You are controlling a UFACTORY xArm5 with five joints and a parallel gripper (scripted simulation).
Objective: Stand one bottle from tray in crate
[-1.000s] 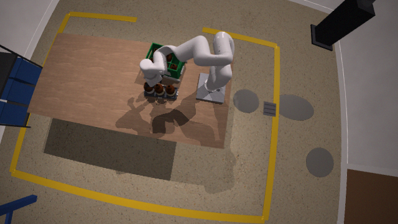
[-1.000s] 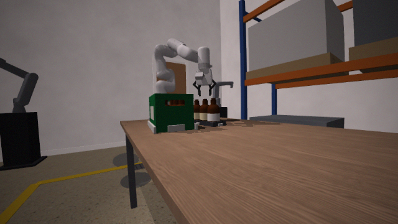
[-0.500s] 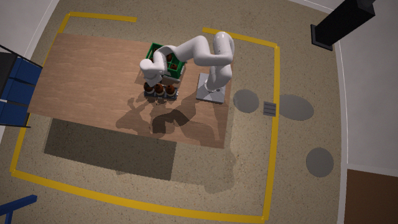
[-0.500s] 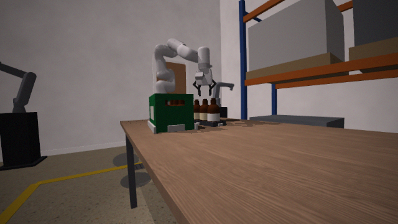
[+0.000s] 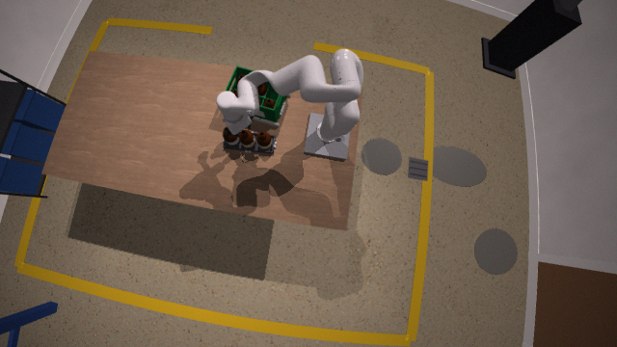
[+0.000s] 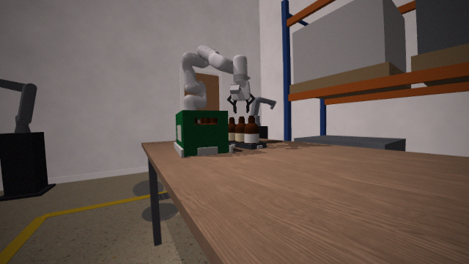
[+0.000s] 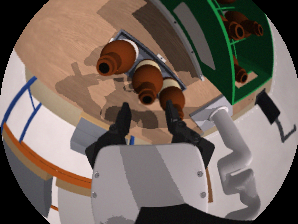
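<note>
My hand is 11 cm above the bottle. From my hand the other things lie so: tray 18 cm below; then green crate 24 cm to the right, 11 cm below, 1 cm ahead.
</note>
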